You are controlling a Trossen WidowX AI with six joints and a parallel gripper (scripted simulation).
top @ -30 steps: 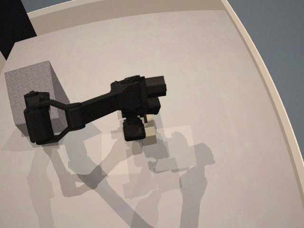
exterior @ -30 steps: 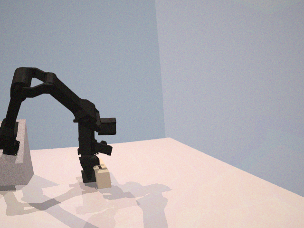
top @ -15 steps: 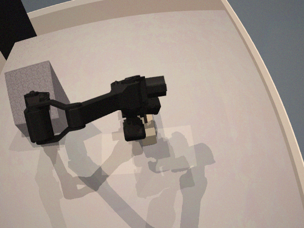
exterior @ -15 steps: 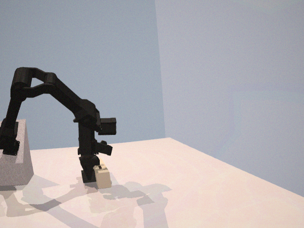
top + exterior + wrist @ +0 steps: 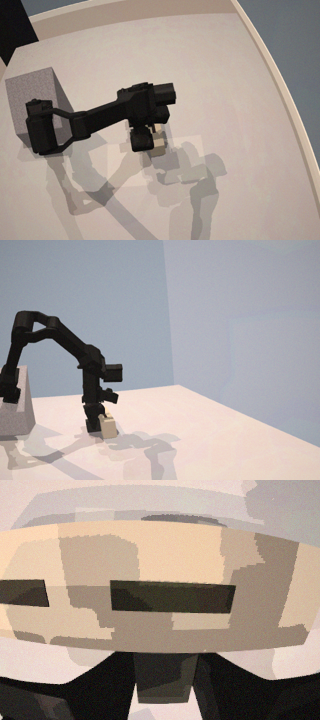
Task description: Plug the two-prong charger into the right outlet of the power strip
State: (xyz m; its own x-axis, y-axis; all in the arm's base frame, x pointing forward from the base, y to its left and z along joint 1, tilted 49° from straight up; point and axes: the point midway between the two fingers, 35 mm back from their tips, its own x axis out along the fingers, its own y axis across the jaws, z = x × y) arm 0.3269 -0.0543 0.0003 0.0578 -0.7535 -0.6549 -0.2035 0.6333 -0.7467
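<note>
My gripper tip is now 20 mm short of the black two-prong charger and 10 mm below it.
</note>
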